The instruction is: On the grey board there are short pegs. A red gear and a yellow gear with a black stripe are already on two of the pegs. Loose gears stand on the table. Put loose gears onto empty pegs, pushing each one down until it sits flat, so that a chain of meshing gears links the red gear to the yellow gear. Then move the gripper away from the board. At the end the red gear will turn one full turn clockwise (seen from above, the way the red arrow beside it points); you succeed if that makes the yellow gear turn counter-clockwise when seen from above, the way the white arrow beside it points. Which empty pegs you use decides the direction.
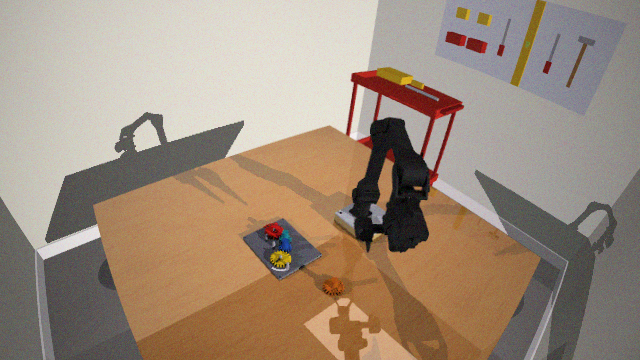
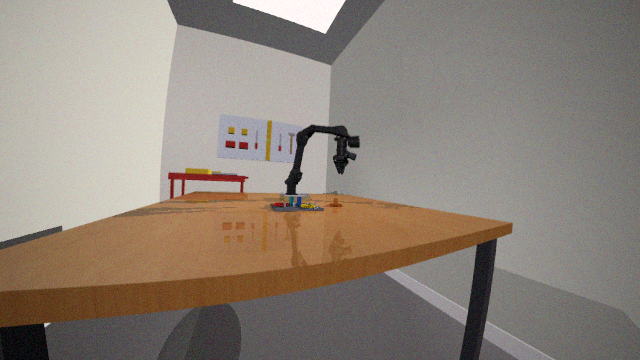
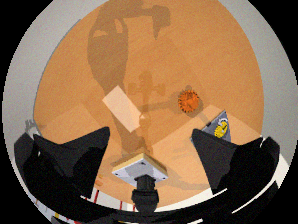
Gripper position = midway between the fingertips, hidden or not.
My gripper (image 1: pixel 384 251) is open and holds nothing.
My gripper shows as well in image 3 (image 3: pixel 152 132).
